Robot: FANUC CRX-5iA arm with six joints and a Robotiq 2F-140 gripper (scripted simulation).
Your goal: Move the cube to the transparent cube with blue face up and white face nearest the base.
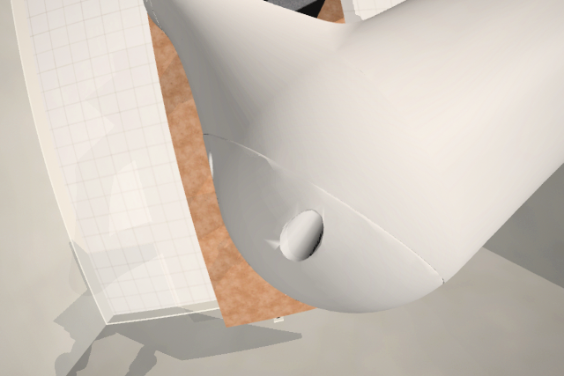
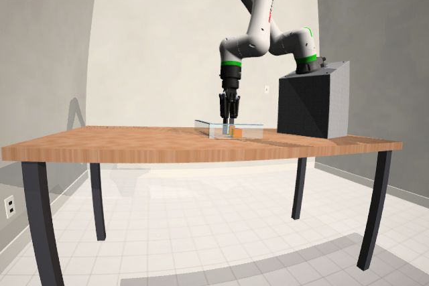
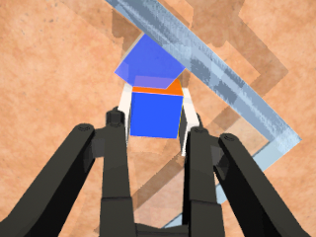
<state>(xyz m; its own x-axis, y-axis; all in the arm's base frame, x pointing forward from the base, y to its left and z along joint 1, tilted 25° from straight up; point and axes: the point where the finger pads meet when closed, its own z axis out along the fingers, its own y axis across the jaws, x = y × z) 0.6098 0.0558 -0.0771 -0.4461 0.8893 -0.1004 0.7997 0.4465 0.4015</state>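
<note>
The transparent cube lies 2 cm behind my hand, 3 cm to the left of it and 3 cm below it.
</note>
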